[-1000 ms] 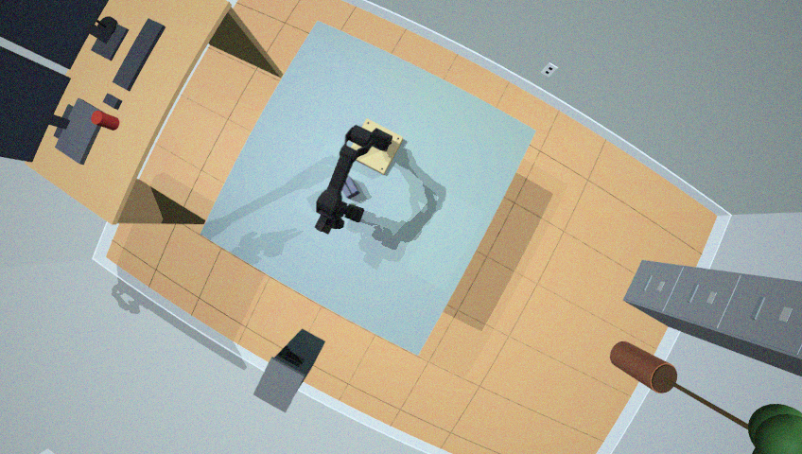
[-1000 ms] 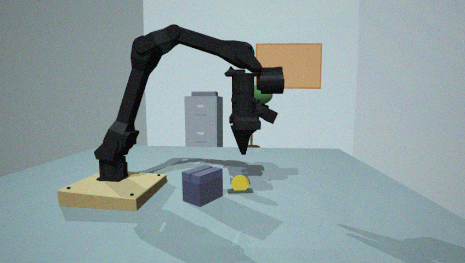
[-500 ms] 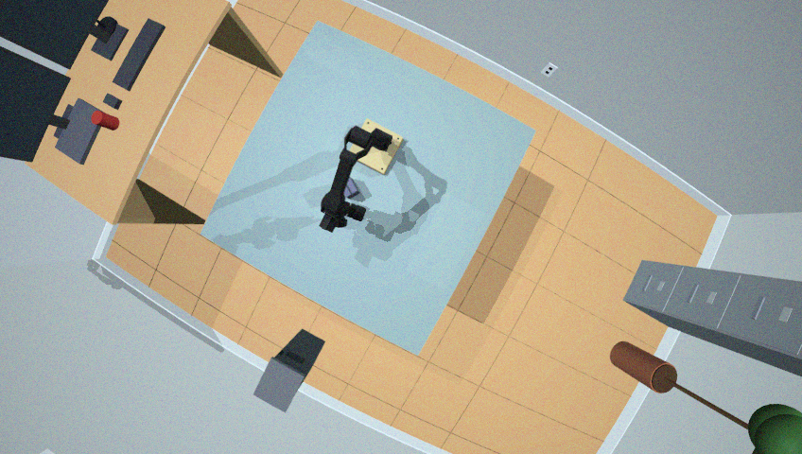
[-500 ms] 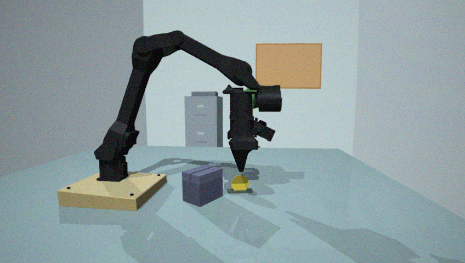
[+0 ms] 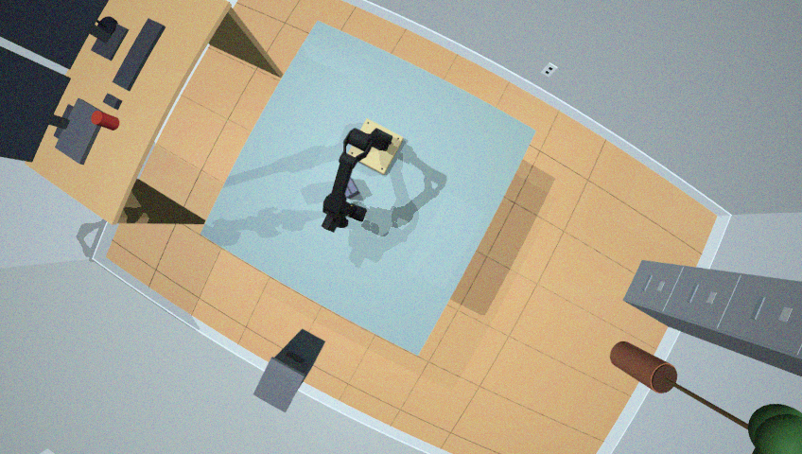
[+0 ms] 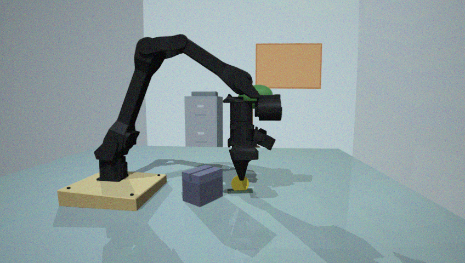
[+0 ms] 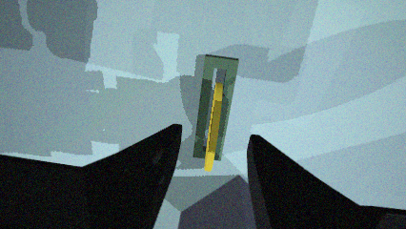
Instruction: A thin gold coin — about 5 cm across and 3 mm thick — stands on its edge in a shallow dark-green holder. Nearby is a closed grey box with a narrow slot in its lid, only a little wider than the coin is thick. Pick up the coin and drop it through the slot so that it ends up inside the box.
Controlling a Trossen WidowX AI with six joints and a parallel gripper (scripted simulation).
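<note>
Right now the gold coin is 2 cm below my gripper tip.
</note>
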